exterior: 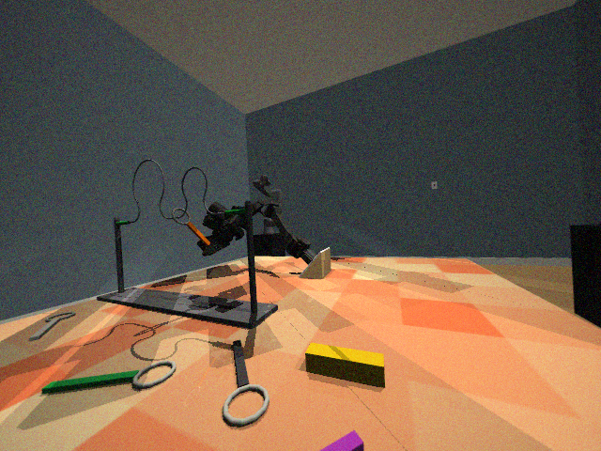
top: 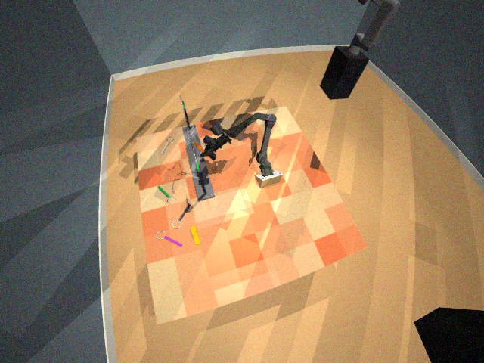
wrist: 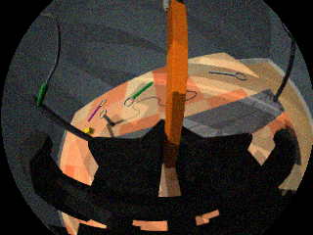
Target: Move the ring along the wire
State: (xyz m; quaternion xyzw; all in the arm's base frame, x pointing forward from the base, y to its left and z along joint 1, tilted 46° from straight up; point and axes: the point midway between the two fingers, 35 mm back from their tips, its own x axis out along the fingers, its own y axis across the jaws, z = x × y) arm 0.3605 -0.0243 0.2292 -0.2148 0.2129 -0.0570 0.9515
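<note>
The ring with orange handle is 1 cm ahead of my gripper tip, 3 cm to the right of it and 8 cm above it. Round my gripper tip: yellow block: 12 cm ahead, 45 cm to the left, 13 cm below.
</note>
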